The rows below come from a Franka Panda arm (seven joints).
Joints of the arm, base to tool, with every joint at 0 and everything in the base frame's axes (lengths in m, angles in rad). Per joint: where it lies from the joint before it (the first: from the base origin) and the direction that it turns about. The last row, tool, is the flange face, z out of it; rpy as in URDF.
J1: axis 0 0 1 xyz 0.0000 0.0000 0.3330
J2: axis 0 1 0 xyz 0.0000 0.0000 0.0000
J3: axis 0 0 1 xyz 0.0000 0.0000 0.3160
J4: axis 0 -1 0 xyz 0.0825 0.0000 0.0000
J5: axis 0 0 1 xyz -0.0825 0.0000 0.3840
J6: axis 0 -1 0 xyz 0.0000 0.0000 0.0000
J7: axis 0 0 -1 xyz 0.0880 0.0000 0.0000
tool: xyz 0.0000 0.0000 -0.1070 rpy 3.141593 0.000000 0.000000
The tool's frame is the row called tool.
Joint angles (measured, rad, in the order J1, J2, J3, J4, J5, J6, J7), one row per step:
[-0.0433, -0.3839, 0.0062, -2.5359, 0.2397, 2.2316, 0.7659]
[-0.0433, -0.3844, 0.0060, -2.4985, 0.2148, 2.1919, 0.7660]
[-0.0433, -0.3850, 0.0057, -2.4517, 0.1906, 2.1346, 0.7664]
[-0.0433, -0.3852, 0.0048, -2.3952, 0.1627, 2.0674, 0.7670]
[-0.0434, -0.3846, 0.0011, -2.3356, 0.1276, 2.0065, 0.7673]
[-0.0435, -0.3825, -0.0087, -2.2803, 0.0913, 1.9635, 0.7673]
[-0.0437, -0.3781, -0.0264, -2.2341, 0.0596, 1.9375, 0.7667]
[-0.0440, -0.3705, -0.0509, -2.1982, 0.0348, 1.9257, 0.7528]
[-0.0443, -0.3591, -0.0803, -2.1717, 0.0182, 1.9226, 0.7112]
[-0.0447, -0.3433, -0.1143, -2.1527, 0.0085, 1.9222, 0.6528]
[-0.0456, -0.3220, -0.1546, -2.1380, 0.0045, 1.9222, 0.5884]
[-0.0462, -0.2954, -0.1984, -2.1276, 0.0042, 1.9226, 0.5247]
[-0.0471, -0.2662, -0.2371, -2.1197, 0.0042, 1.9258, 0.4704]
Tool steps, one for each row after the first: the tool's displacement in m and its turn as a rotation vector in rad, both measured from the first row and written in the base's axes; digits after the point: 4 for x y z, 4 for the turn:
[0.0047, 0.0002, 0.0138, -0.0162, 0.0015, 0.0206]
[0.0092, 0.0005, 0.0305, -0.0309, 0.0108, 0.0419]
[0.0136, 0.0002, 0.0510, -0.0496, 0.0212, 0.0637]
[0.0179, -0.0025, 0.0734, -0.0769, 0.0241, 0.0817]
[0.0223, -0.0091, 0.0950, -0.1065, 0.0159, 0.0887]
[0.0262, -0.0200, 0.1128, -0.1312, 0.0028, 0.0830]
[0.0299, -0.0344, 0.1256, -0.1495, -0.0121, 0.0796]
[0.0333, -0.0510, 0.1327, -0.1618, -0.0251, 0.0959]
[0.0363, -0.0697, 0.1342, -0.1678, -0.0308, 0.1230]
[0.0387, -0.0915, 0.1306, -0.1667, -0.0281, 0.1486]
[0.0406, -0.1146, 0.1222, -0.1602, -0.0170, 0.1701]
[0.0425, -0.1352, 0.1114, -0.1543, -0.0031, 0.1865]

